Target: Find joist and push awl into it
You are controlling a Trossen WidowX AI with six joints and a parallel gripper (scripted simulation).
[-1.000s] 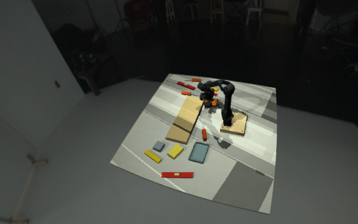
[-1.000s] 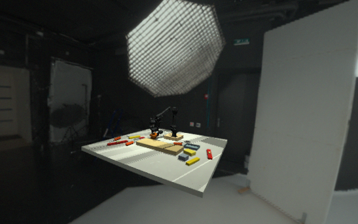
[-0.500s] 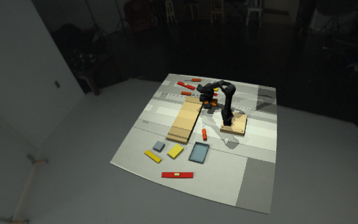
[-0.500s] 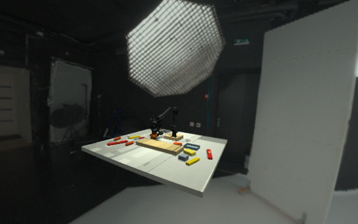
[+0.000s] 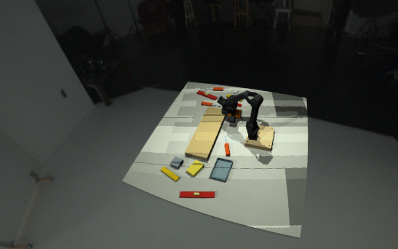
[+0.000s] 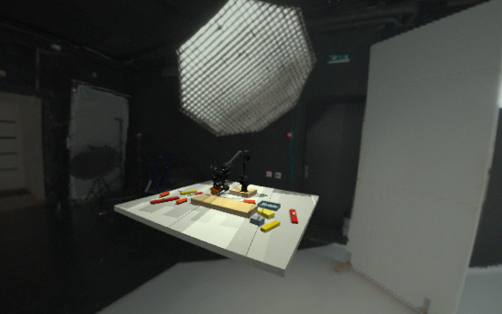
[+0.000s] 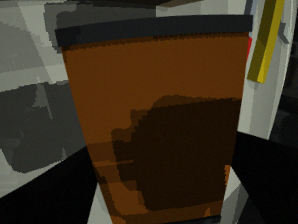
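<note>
Right now the awl is 60 mm below my gripper tip, 50 mm to the right of it and 10 mm behind it. The rest, counted from my gripper tip: blue-grey tray 500 mm to the left, 50 mm below, 30 mm ahead; then stud finder 20 mm below, 10 mm to the right, 10 mm behind; then yellow block 520 mm to the left, 210 mm ahead, 50 mm below.
</note>
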